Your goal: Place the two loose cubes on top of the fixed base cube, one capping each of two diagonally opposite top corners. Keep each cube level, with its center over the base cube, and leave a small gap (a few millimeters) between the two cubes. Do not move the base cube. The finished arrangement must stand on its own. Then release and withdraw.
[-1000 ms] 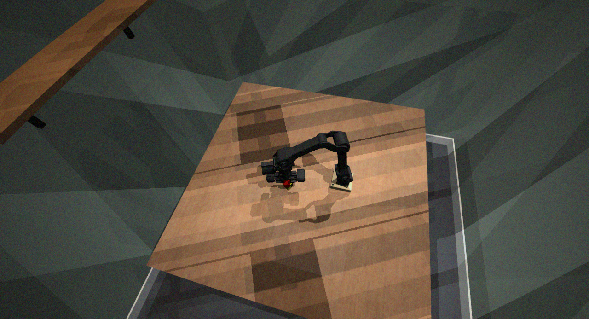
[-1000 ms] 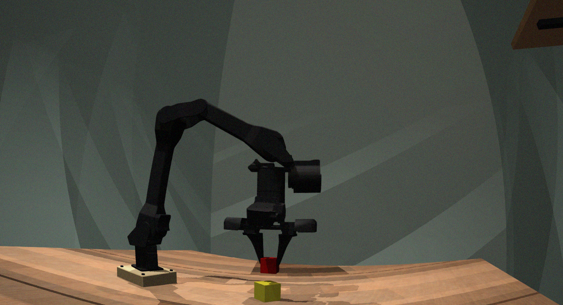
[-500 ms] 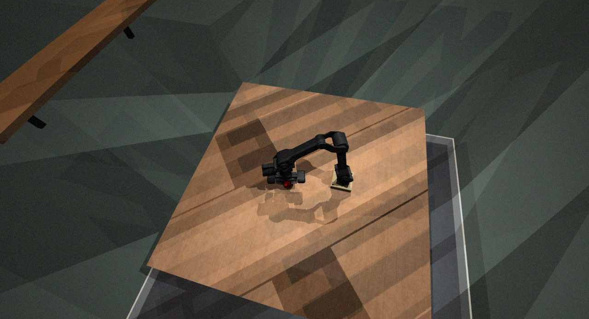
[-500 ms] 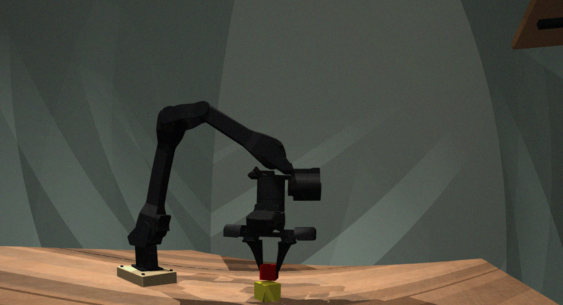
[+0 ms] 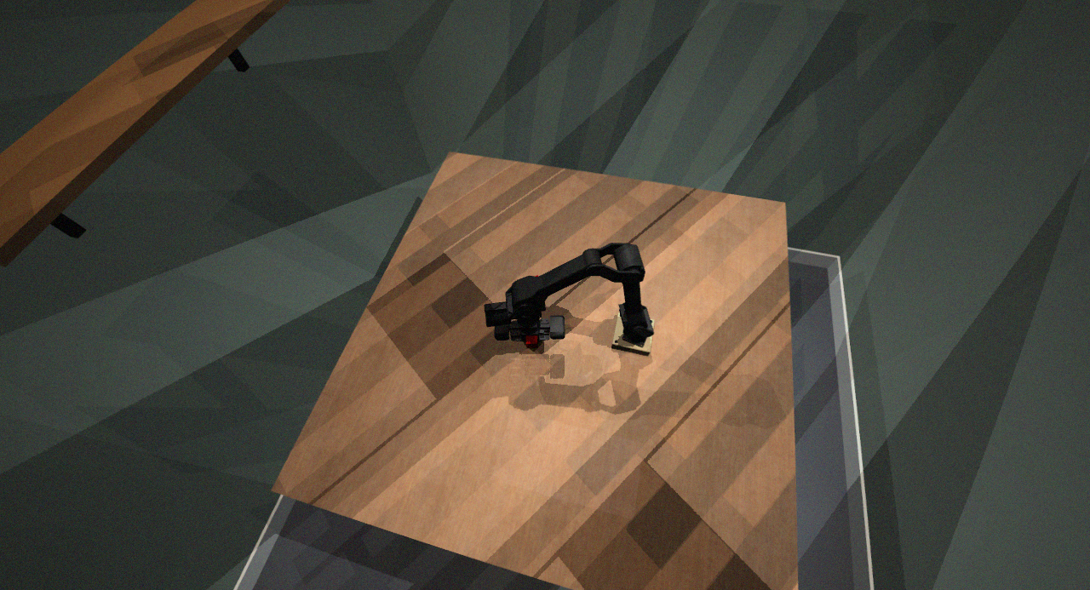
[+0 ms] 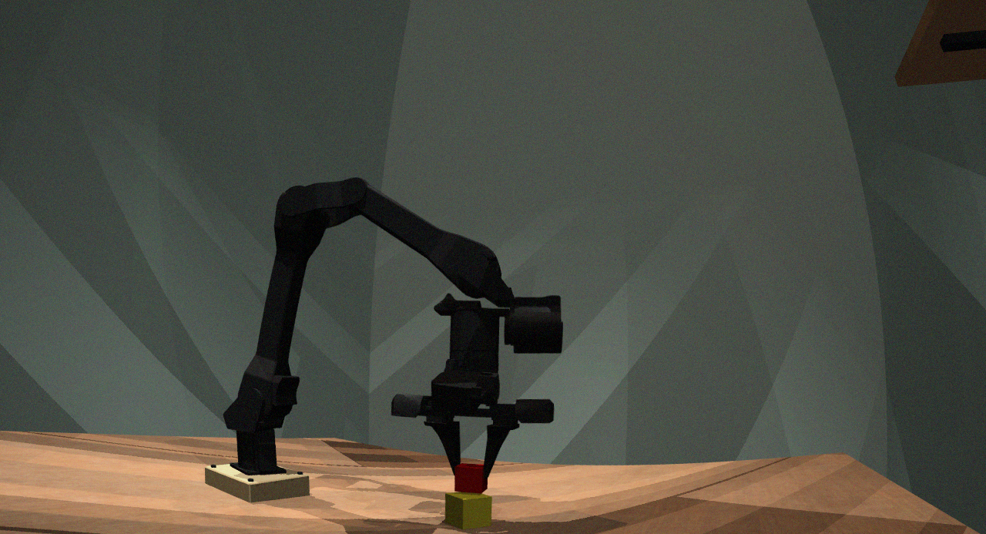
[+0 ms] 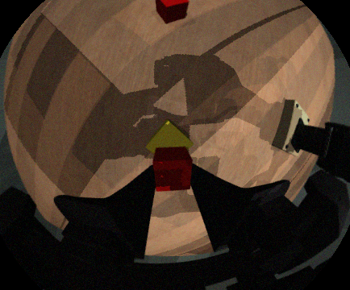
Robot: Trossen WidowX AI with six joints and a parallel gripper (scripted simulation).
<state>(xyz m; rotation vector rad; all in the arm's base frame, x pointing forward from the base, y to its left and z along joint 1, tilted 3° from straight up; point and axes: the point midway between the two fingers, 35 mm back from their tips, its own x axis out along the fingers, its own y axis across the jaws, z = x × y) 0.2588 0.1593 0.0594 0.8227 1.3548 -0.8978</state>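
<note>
Now: the yellow cube 40 mm below my gripper tip, 10 mm to the right of it and 10 mm ahead of it.
</note>
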